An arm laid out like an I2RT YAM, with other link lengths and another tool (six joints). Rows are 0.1 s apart.
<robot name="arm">
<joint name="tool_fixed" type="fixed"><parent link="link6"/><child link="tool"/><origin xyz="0.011 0.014 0.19" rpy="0 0.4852 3.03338"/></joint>
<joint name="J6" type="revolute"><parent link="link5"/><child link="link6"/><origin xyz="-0.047 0 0.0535" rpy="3.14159 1.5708 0"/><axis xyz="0 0 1"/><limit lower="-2.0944" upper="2.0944"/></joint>
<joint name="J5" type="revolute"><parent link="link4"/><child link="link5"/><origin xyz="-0.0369 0.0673 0.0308" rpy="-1.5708 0 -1.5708"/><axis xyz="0 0 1"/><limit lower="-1.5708" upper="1.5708"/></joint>
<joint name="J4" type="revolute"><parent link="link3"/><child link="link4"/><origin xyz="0.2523 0.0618 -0.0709" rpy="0 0 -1.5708"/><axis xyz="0 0 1"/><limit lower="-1.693" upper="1.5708"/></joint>
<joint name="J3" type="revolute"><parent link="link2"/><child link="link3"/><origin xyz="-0.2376 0 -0.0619" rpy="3.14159 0 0"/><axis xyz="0 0 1"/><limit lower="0" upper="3.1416"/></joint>
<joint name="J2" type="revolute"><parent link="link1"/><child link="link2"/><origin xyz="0.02 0.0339 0.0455" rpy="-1.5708 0 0"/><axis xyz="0 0 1"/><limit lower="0" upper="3.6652"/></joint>
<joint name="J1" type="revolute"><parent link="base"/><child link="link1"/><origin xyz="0 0 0.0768" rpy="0 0 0"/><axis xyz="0 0 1"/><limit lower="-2.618" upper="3.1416"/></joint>
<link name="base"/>
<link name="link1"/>
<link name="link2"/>
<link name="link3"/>
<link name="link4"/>
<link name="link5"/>
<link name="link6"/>
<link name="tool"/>
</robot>
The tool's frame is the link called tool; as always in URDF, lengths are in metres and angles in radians.
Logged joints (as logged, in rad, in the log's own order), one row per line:
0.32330, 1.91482, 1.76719, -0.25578, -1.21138, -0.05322
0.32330, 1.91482, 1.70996, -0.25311, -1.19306, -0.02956
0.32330, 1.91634, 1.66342, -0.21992, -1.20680, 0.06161
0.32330, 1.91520, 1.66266, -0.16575, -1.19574, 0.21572
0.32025, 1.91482, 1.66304, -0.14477, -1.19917, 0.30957
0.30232, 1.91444, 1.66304, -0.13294, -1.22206, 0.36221
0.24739, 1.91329, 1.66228, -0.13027, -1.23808, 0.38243
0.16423, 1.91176, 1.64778, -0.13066, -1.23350, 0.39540
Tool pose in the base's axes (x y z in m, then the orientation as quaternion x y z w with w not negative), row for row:
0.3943, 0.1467, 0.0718, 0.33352, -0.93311, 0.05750, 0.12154
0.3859, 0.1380, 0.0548, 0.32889, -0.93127, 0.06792, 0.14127
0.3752, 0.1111, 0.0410, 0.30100, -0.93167, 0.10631, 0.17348
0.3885, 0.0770, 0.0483, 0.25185, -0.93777, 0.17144, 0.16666
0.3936, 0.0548, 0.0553, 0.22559, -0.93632, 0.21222, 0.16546
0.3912, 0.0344, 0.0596, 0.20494, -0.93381, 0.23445, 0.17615
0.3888, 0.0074, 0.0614, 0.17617, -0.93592, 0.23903, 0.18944
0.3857, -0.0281, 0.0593, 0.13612, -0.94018, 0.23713, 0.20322
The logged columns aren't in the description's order. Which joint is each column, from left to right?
Columns, left to right: J1, J2, J3, J6, J4, J5.
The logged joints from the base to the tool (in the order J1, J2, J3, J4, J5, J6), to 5 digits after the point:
0.32330, 1.91482, 1.76719, -1.21138, -0.05322, -0.25578
0.32330, 1.91482, 1.70996, -1.19306, -0.02956, -0.25311
0.32330, 1.91634, 1.66342, -1.20680, 0.06161, -0.21992
0.32330, 1.91520, 1.66266, -1.19574, 0.21572, -0.16575
0.32025, 1.91482, 1.66304, -1.19917, 0.30957, -0.14477
0.30232, 1.91444, 1.66304, -1.22206, 0.36221, -0.13294
0.24739, 1.91329, 1.66228, -1.23808, 0.38243, -0.13027
0.16423, 1.91176, 1.64778, -1.23350, 0.39540, -0.13066

